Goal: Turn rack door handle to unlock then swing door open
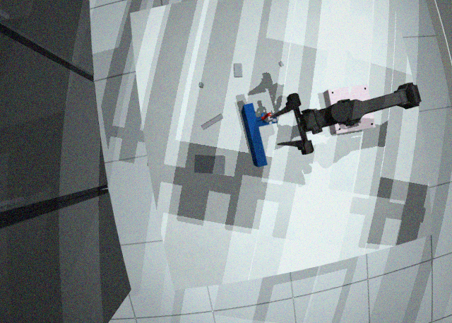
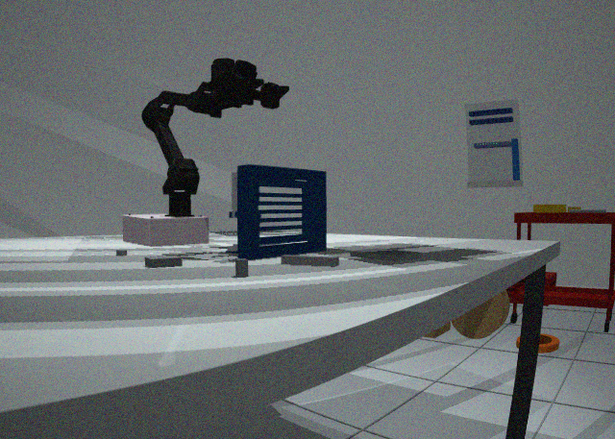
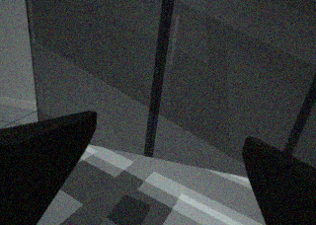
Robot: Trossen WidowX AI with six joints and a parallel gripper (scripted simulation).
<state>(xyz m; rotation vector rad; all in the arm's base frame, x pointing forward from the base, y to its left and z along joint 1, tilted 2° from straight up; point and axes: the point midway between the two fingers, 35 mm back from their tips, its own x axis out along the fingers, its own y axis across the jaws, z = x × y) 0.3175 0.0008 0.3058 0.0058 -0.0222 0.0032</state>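
Now: gripper tip 4 cm past the upright handle, 7 cm to the left of it and 27 cm above it. Also, from my gripper tip: flat slab 23 cm ahead, 6 cm to the left, 36 cm below.
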